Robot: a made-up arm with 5 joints. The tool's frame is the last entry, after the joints.
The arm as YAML. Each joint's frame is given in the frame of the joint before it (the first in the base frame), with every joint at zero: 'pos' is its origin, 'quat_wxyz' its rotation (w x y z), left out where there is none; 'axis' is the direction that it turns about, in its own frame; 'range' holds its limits. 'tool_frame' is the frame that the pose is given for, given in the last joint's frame.
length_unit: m
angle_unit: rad
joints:
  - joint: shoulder
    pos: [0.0, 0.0, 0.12]
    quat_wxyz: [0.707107, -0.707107, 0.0, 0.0]
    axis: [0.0, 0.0, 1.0]
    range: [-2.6, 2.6]
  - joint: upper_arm
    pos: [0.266, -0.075, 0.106]
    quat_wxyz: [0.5, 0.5, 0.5, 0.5]
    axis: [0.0, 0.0, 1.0]
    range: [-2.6, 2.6]
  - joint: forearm
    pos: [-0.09, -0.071, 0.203]
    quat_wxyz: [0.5, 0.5, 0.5, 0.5]
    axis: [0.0, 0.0, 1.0]
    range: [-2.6, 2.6]
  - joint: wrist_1
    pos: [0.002, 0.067, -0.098]
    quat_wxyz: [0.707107, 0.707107, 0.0, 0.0]
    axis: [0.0, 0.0, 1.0]
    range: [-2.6, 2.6]
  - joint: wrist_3
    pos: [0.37, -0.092, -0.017]
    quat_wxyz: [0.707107, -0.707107, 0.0, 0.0]
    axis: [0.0, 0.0, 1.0]
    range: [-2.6, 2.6]
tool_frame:
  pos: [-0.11, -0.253, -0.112]
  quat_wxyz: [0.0, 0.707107, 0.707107, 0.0]
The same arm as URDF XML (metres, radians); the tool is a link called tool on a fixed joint. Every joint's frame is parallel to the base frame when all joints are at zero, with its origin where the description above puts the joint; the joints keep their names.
<robot name="arm">
<joint name="shoulder" type="revolute"><parent link="base_link"/><child link="link1"/><origin xyz="0 0 0.12" rpy="0 0 0"/><axis xyz="0 1 0"/><limit lower="-2.6" upper="2.6"/></joint>
<joint name="upper_arm" type="revolute"><parent link="link1"/><child link="link2"/><origin xyz="0.266 0.106 0.075" rpy="0 0 0"/><axis xyz="1 0 0"/><limit lower="-2.6" upper="2.6"/></joint>
<joint name="forearm" type="revolute"><parent link="link2"/><child link="link3"/><origin xyz="0.203 -0.071 0.09" rpy="0 0 0"/><axis xyz="0 0 -1"/><limit lower="-2.6" upper="2.6"/></joint>
<joint name="wrist_1" type="revolute"><parent link="link3"/><child link="link4"/><origin xyz="0.067 0.002 0.098" rpy="0 0 0"/><axis xyz="-1 0 0"/><limit lower="-2.6" upper="2.6"/></joint>
<joint name="wrist_3" type="revolute"><parent link="link4"/><child link="link5"/><origin xyz="0.017 0.37 0.092" rpy="0 0 0"/><axis xyz="0 0 -1"/><limit lower="-2.6" upper="2.6"/></joint>
<joint name="tool_fixed" type="fixed"><parent link="link5"/><child link="tool"/><origin xyz="-0.253 -0.11 0.112" rpy="0 0 0"/></joint>
<link name="base_link"/>
<link name="link1"/>
<link name="link2"/>
<link name="link3"/>
<link name="link4"/>
<link name="link5"/>
<link name="tool"/>
</robot>

